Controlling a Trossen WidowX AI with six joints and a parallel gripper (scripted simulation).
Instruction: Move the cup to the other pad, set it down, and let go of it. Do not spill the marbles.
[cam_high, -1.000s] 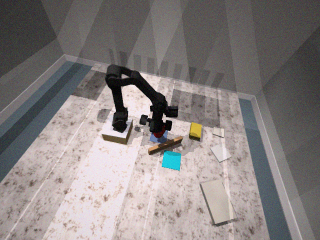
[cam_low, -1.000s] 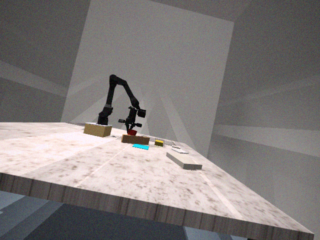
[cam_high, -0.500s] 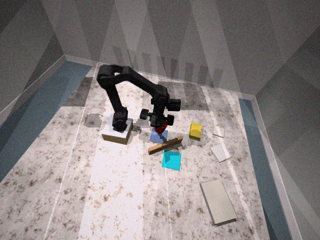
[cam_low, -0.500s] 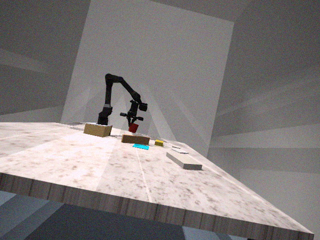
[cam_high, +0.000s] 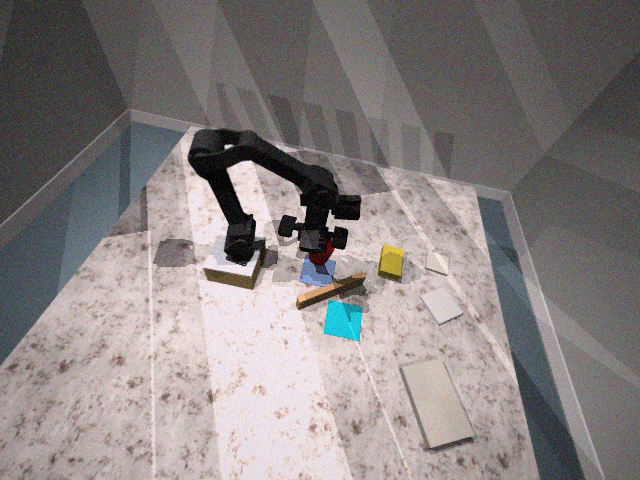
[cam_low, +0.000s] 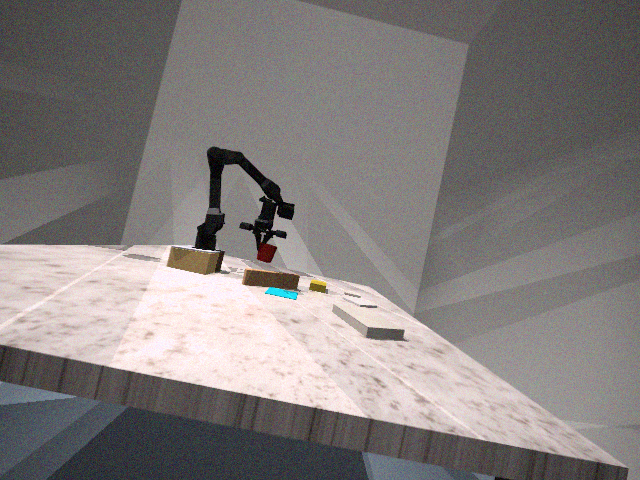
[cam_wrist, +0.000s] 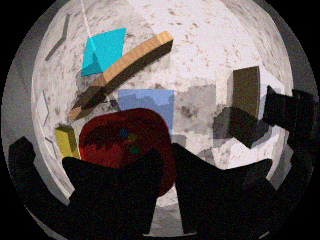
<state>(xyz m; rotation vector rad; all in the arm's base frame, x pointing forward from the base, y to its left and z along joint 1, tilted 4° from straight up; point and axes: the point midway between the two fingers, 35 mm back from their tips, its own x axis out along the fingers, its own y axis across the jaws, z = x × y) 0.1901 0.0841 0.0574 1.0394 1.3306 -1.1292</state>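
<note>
Now: the red cup 30 mm ahead of my gripper tip. Round my gripper tip: wooden bar (100 mm ahead, 50 mm to the right, 100 mm below); cyan pad (170 mm ahead, 120 mm to the right, 130 mm below); blue pad (40 mm ahead, 10 mm to the left, 130 mm below).
</note>
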